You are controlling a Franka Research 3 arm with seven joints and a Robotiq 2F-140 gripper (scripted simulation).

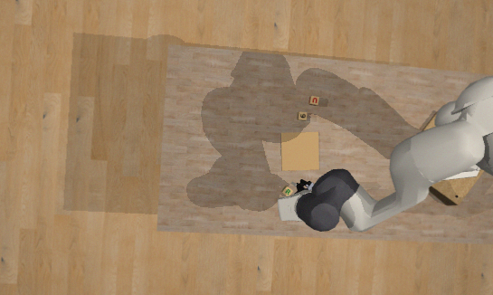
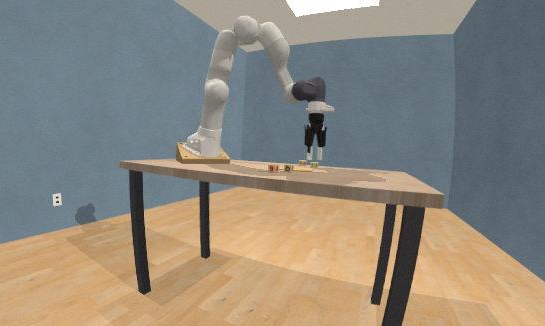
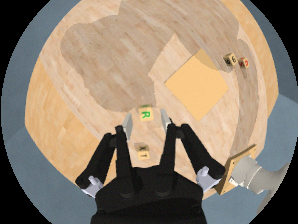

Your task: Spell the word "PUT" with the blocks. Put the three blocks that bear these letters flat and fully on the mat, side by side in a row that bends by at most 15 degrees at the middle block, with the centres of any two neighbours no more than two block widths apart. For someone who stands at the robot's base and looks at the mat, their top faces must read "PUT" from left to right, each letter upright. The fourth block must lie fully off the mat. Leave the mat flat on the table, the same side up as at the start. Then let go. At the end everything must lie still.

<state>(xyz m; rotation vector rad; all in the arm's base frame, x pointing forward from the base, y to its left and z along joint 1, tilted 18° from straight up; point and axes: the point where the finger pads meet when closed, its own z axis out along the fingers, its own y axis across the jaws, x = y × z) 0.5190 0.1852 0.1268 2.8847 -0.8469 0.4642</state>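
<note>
The green P block is 6 cm below my hand. The rest, counted from my hand: T block: 9 cm to the left, 8 cm behind, 6 cm below; then block marked 6: 28 cm to the right, 6 cm below, 4 cm behind; then tan mat: 15 cm to the right, 7 cm below, 4 cm behind.
</note>
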